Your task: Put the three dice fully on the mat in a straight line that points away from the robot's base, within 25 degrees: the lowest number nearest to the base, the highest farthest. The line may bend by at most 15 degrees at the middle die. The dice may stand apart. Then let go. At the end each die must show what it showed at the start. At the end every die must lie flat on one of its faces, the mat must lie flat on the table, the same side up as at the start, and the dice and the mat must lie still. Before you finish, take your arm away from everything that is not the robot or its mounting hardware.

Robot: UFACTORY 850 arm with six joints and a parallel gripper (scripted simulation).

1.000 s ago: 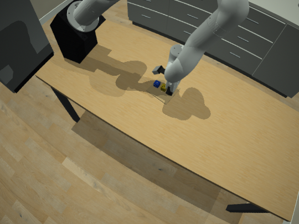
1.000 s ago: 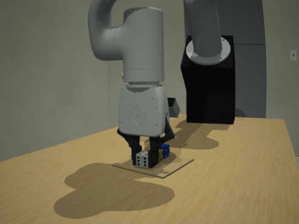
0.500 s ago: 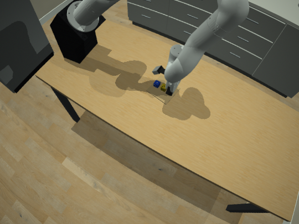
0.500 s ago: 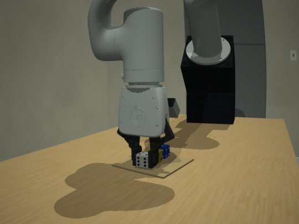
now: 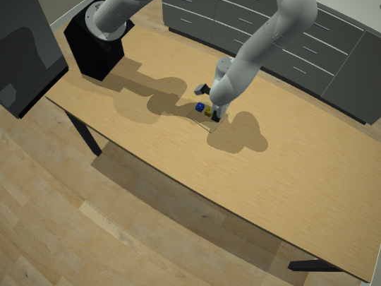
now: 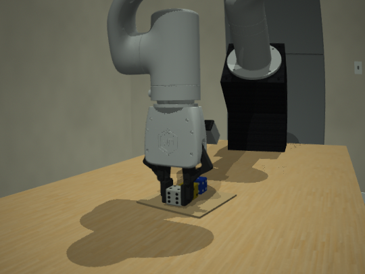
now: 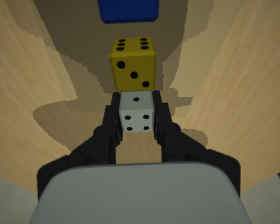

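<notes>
The white die is 1 cm below my hand. Also, from my hand: tan mat: 4 cm behind, 3 cm below; blue die: 9 cm behind, 1 cm below; yellow die: 5 cm behind, 1 cm below.
</notes>
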